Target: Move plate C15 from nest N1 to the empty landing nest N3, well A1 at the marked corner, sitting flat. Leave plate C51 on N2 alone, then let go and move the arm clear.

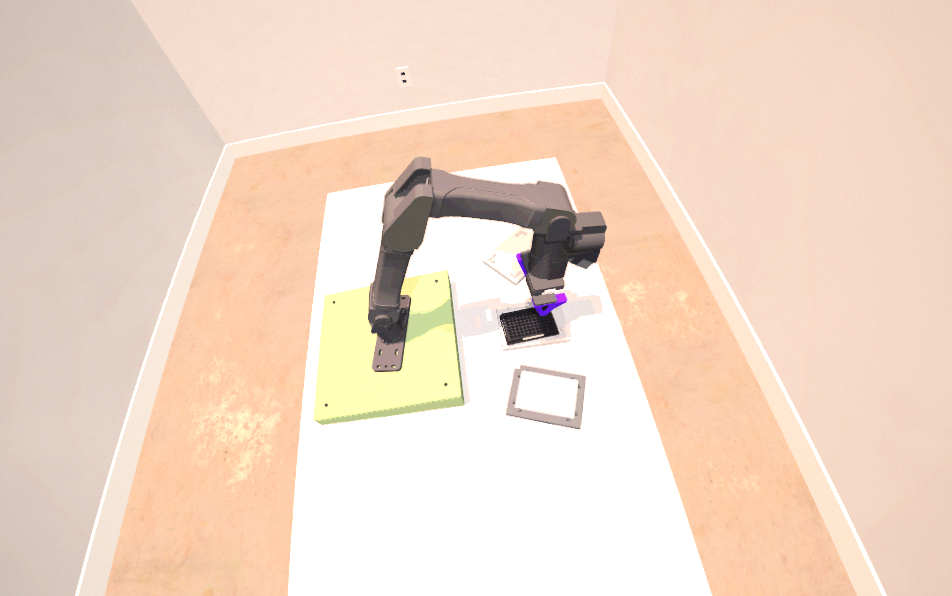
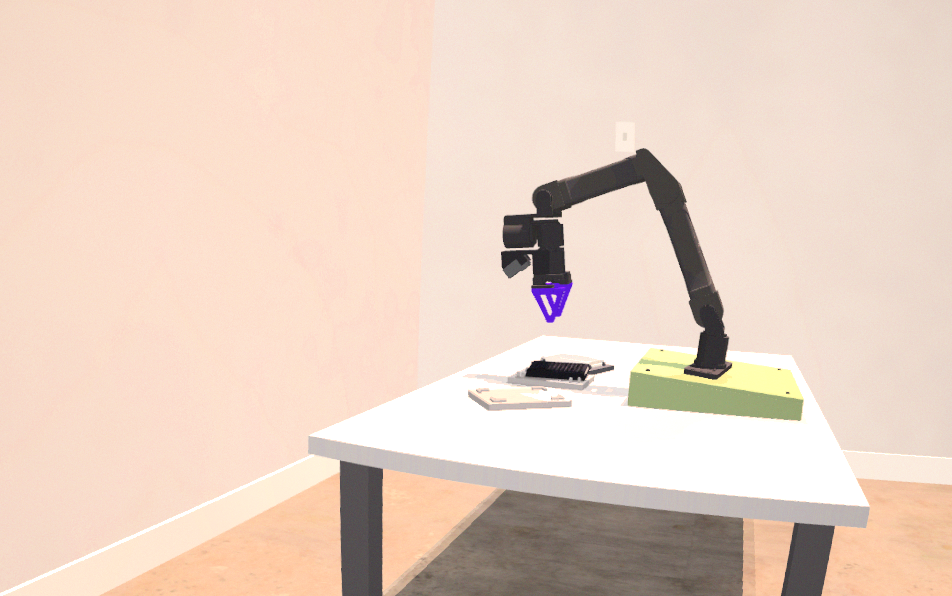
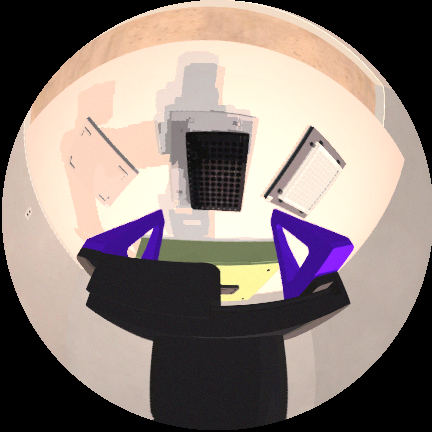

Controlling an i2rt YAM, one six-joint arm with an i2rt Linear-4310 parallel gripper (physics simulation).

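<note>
A black well plate (image 1: 528,327) (image 2: 558,370) (image 3: 218,172) lies on the middle nest (image 1: 564,338) (image 2: 555,383) (image 3: 210,121), off-centre toward the arm's base, with bare nest on the far side and one flank. Whether it is quite level is hard to tell. My gripper (image 1: 533,291) (image 2: 554,318) (image 3: 217,214) is open and empty, clearly above it. A white plate (image 1: 548,394) (image 3: 312,180) sits in the dark grey nest (image 1: 512,396) (image 2: 604,368) (image 3: 296,162). A light nest (image 1: 509,256) (image 2: 519,398) (image 3: 102,167) is empty. Plate and nest labels and the A1 mark cannot be read.
The arm's base stands on a yellow-green block (image 1: 351,358) (image 2: 709,396) (image 3: 250,275) on the white table (image 1: 463,491) (image 2: 632,449). The light and dark grey nests flank the middle one. The arm's shadow falls across the middle nest.
</note>
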